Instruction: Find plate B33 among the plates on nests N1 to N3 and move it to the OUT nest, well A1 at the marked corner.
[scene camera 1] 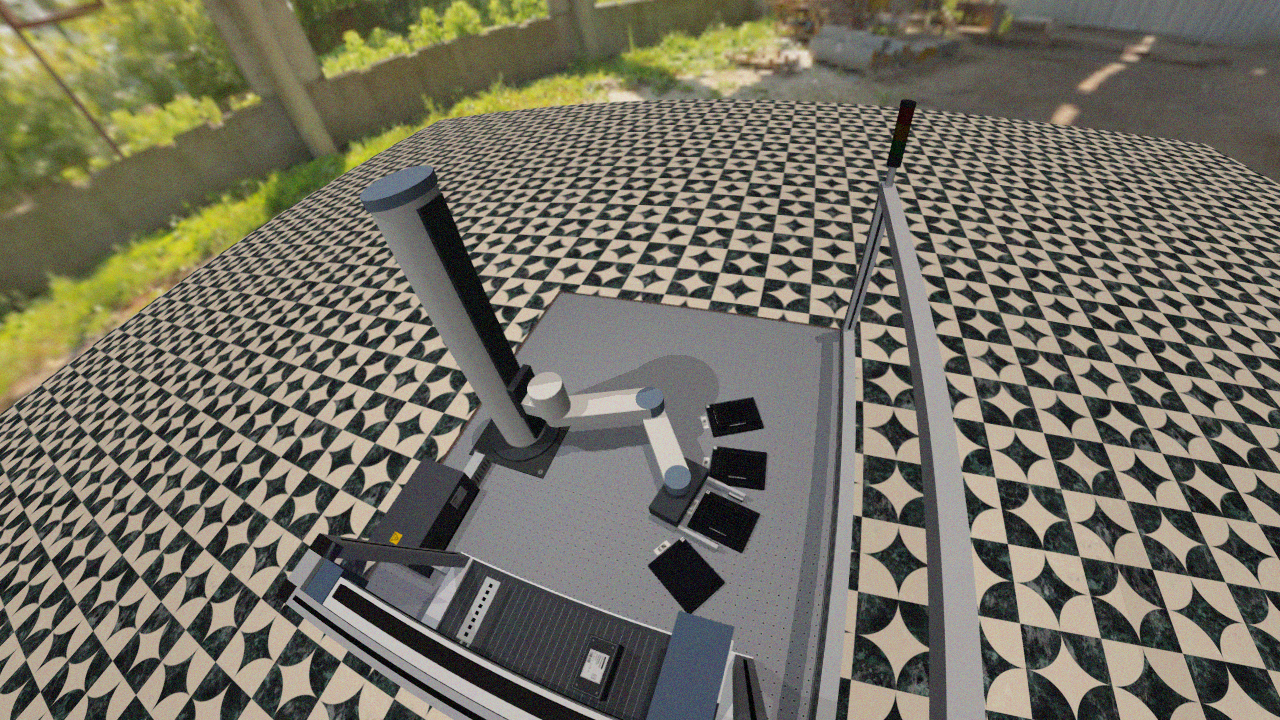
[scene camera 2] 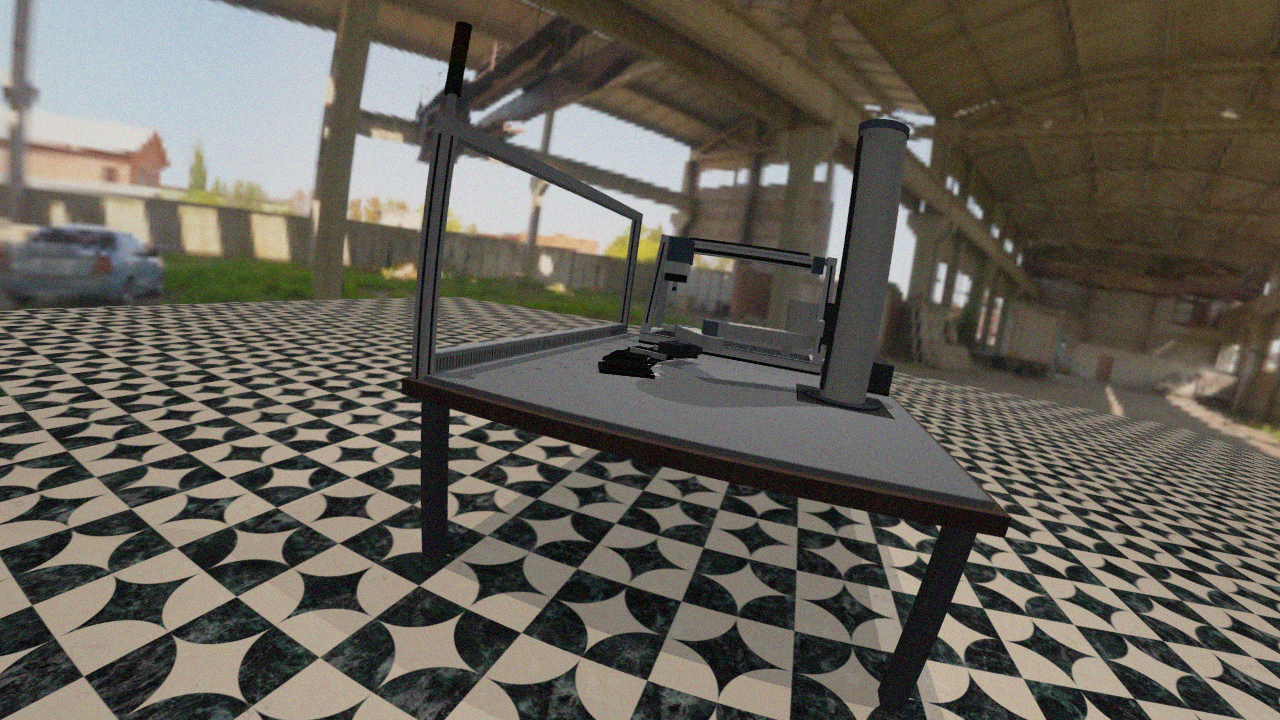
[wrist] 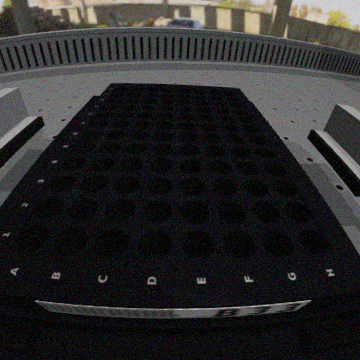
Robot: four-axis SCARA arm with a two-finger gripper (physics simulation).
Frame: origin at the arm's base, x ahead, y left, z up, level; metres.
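Seen in the pictures: gripper, fingertip midpoint: (scene camera 1: 731,522) (scene camera 2: 642,348) (wrist: 177,107); arm's base at its link origin: (scene camera 1: 526,431) (scene camera 2: 840,403).
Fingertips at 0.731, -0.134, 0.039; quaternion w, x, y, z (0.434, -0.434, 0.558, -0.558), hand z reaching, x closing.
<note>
Offsets run from my fingertips to a thing's top centre, as dx, dy, dz. "*": to the spot under its first point.
The black plate B33 @[-0.022, +0.006, +0.000] (scene camera 1: 726,525) (wrist: 172,200) lies level under the wrist, third from the back in the row of nests. Its front label @[* -0.082, +0.023, -0.002] (wrist: 150,311) ends in B33, seen at a steep slant. Well A1 is at its near left corner in the wrist view. My gripper (scene camera 1: 718,514) (wrist: 177,107) is open, one finger along each long side of the plate, with a gap on both sides. In scene camera 1, another dark nest @[-0.083, -0.164, -0.008] (scene camera 1: 686,574) is nearer the front, and two more dark items @[-0.064, +0.357, +0.000] (scene camera 1: 733,416) @[-0.017, +0.178, +0.000] (scene camera 1: 739,468) are behind. Nest names are unreadable.
The arm's column (scene camera 1: 456,322) (scene camera 2: 872,268) stands on the table. A dark box @[* -0.828, -0.244, +0.089] (scene camera 1: 425,503) and a gantry machine with a ribbed deck (scene camera 1: 546,631) stand at the front. A slotted rail @[* +0.272, -0.042, -0.012] (wrist: 165,50) runs beyond the plate, below the fence frame (scene camera 1: 921,358) (scene camera 2: 435,259).
</note>
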